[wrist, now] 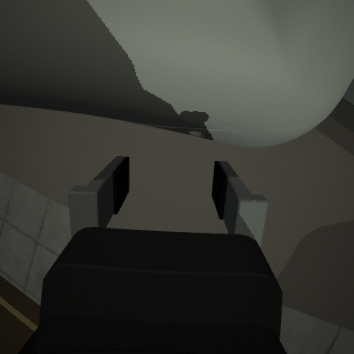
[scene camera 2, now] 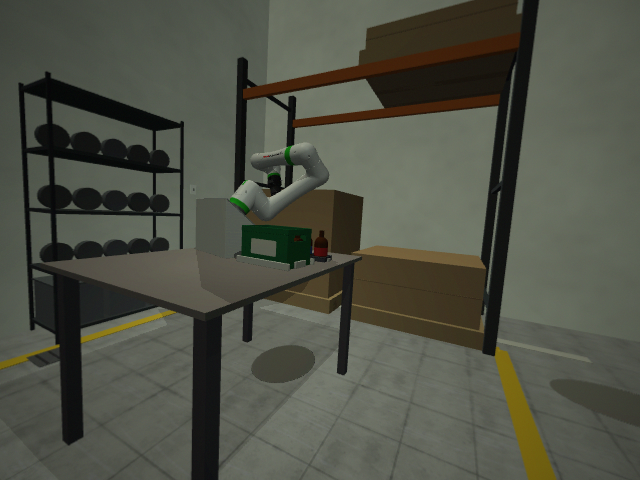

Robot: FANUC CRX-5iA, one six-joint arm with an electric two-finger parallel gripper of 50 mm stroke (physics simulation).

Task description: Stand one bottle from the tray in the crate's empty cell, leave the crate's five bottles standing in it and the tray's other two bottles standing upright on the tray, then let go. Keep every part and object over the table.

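Places are measured from the arm's base along level axes (x ahead, y left, z up), in metres.
Where they show: gripper, fingertip midpoint: (wrist: 170, 175).
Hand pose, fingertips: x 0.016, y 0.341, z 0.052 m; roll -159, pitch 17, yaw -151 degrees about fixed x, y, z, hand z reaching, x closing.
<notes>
Each offset is from my fingertips to the top centre of the thing. "spot": to the spot under its first point. Level surfaces: height alone.
The green crate @[dx +0.392, dy -0.363, dz -0.080 m] (scene camera 2: 286, 249) stands on the table; a bit of a brown bottle @[dx +0.475, dy -0.306, dz -0.092 m] (scene camera 2: 297, 238) shows through its handle opening. Its cells and the other bottles inside are hidden by its walls. A brown bottle with a red label @[dx +0.465, dy -0.105, dz -0.095 m] (scene camera 2: 321, 248) stands upright just right of the crate, on the dark tray, which is mostly hidden. A dark sliver beside it may be another bottle; the rest of the tray's bottles cannot be made out. My gripper (wrist: 170, 175) is open and empty, above the table. In the scene view its dark body is high behind the crate and its fingertips cannot be made out.
Pale strips @[spot: dx +0.415, dy -0.464, dz -0.233 m] (scene camera 2: 262, 261) border the crate's base on the table @[dz -0.255 m] (scene camera 2: 155, 273). A grey block (scene camera 2: 212, 227) stands left of the crate. The white arm (scene camera 2: 305, 186) (wrist: 250, 75) arches above the crate. Large cartons (scene camera 2: 347, 222) stand behind the table.
</notes>
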